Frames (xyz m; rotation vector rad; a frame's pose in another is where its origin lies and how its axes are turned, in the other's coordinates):
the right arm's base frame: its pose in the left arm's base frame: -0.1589 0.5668 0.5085 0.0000 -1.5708 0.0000
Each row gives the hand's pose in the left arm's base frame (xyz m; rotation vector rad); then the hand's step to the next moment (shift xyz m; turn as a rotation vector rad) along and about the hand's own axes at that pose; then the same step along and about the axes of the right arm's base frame.
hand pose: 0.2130 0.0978 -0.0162 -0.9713 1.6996 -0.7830
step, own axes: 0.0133 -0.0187 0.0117 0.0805 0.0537 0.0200
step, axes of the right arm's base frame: 0.0065 -0.0212 -0.0131 -0.0865 -0.0468 0.0094
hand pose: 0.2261 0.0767 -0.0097 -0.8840 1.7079 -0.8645
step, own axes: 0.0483 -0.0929 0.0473 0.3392 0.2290 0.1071
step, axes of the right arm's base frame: 0.0469 -0.0931 -0.0483 -0.3729 -0.1989 0.0182
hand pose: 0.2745 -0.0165 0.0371 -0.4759 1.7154 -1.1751
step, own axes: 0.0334 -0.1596 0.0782 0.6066 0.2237 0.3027
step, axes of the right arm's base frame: 0.1168 -0.1363 -0.0222 -0.5131 -0.4955 -0.0286
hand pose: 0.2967 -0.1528 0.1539 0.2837 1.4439 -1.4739
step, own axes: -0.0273 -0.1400 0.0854 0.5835 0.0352 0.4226
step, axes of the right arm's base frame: 0.1280 -0.0912 0.0541 -0.3497 -0.6290 0.0483
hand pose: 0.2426 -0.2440 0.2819 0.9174 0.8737 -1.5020
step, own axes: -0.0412 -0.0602 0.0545 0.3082 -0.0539 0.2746
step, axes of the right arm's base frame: 0.0628 -0.0252 0.0609 -0.1600 -0.3706 0.1018
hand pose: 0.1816 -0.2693 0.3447 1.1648 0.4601 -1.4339
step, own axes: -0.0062 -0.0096 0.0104 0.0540 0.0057 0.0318
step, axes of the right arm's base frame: 0.0064 -0.0029 0.0138 -0.0299 -0.0553 -0.0022
